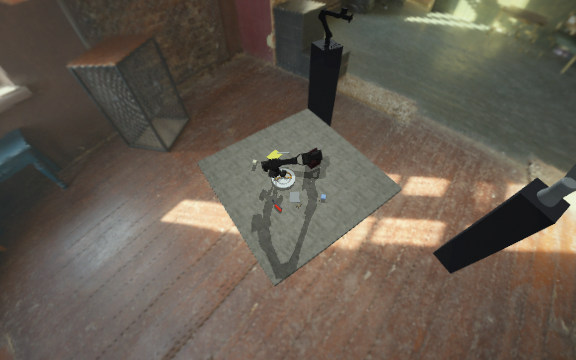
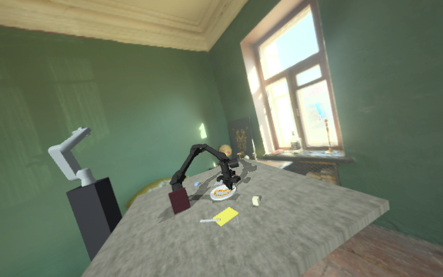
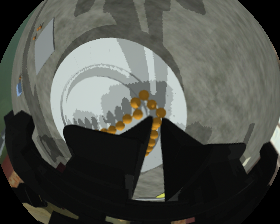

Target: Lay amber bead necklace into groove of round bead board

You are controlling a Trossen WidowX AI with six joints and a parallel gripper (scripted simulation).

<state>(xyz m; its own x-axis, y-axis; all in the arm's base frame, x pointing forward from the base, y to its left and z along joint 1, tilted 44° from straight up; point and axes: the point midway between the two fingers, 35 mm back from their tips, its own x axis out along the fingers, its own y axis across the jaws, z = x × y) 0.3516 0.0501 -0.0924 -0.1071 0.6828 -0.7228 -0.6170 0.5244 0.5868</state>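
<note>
The board lies 6 cm behind my gripper tip, 4 cm to the left of it and 1 cm below it. From my gripper tip the other things lie so: grey square: 5 cm behind, 24 cm to the left, 2 cm below; small white cube: 9 cm ahead, 23 cm to the right; yellow card: 10 cm behind, 23 cm to the right, 2 cm below.
</note>
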